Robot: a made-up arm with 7 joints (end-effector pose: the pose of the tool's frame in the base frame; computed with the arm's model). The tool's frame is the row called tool.
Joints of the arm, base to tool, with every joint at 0 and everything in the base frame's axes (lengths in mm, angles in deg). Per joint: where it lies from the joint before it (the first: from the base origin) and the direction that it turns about. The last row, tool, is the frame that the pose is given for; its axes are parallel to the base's.
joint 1: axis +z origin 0 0 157.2
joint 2: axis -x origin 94.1 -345.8 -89
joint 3: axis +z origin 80.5 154.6 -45
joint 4: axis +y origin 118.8 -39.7 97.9
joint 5: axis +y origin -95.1 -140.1 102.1
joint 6: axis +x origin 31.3 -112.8 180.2
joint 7: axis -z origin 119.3 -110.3 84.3
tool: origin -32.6 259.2 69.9
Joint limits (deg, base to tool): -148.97..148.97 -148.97..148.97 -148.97..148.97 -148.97..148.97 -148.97..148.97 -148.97..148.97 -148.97..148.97
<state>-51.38 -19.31 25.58 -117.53 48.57 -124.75 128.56</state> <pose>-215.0 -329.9 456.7 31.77 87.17 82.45</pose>
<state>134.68 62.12 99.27 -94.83 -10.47 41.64 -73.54</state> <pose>-83.1 825.0 -70.8 -53.01 -37.88 -38.38</pose>
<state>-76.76 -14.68 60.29 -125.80 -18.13 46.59 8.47</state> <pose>-404.3 -406.6 -290.9 5.19 -144.87 44.60</pose>
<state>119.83 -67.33 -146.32 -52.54 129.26 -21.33 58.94</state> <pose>186.5 -156.4 81.0 -104.14 103.54 -59.01</pose>
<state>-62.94 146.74 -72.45 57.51 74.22 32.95 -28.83</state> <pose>-67.8 -63.3 299.3 -23.23 -26.22 -129.69</pose>
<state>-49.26 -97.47 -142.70 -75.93 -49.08 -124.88 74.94</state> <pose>-282.6 -673.3 502.2 157.97 -51.62 0.10</pose>
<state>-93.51 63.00 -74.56 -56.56 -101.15 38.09 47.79</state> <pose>-259.4 268.7 -461.6 -109.62 -41.76 21.33</pose>
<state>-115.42 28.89 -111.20 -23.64 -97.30 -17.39 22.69</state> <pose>91.1 -268.4 -59.3 136.31 -28.52 15.31</pose>
